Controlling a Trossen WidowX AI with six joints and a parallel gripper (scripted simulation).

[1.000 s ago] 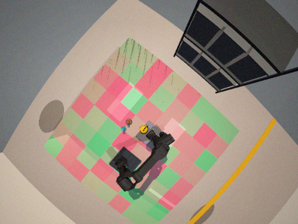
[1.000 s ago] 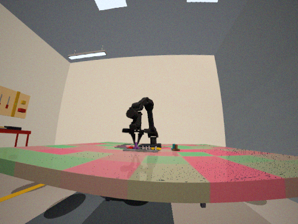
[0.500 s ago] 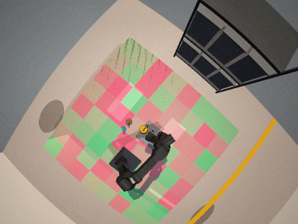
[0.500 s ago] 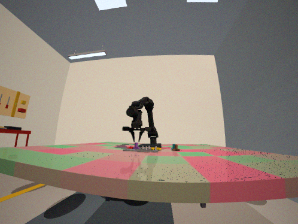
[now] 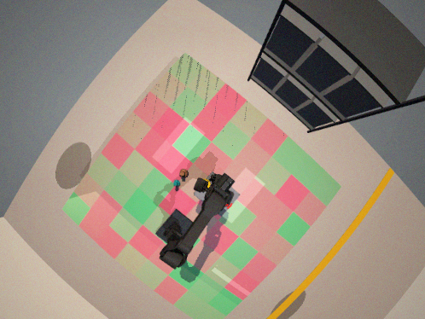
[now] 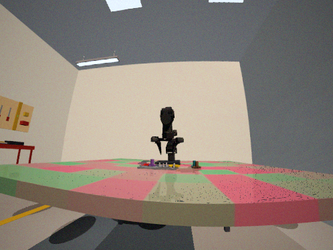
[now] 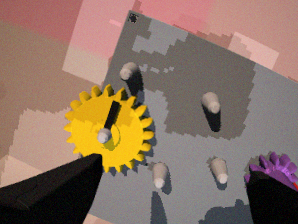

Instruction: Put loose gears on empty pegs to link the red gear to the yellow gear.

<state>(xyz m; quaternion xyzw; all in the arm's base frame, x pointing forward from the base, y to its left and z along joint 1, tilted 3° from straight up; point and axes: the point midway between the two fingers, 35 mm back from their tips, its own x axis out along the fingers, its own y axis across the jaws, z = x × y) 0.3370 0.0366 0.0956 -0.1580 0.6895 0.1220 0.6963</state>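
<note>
Right now the brown gear is 8 cm behind my gripper tip, 17 cm to the left of it and 6 cm below it. Round my gripper tip: purple gear: 9 cm to the right, 5 cm below; yellow gear: 3 cm behind, 4 cm to the left, 6 cm below; red gear: 1 cm behind, 12 cm to the right, 6 cm below.
</note>
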